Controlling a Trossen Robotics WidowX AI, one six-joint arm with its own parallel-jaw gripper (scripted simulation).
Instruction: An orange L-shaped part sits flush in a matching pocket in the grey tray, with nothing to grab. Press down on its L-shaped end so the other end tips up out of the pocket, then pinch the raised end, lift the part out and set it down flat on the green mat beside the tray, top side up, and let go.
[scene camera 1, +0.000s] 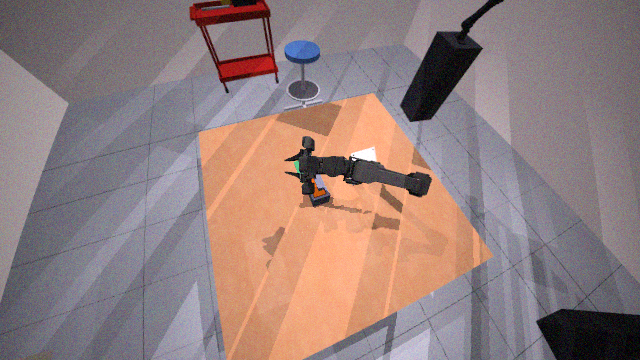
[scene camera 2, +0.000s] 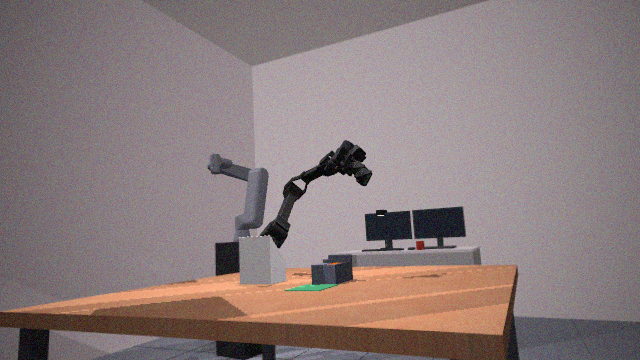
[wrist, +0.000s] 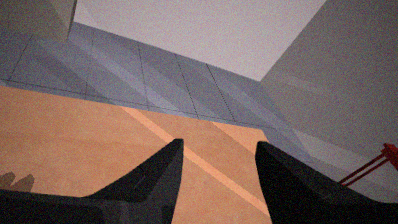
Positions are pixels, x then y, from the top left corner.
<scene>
gripper: scene camera 1; scene camera 2 367, 169; wrist
same spot on gripper: (wrist: 154, 184) = (scene camera 1: 295, 173)
</scene>
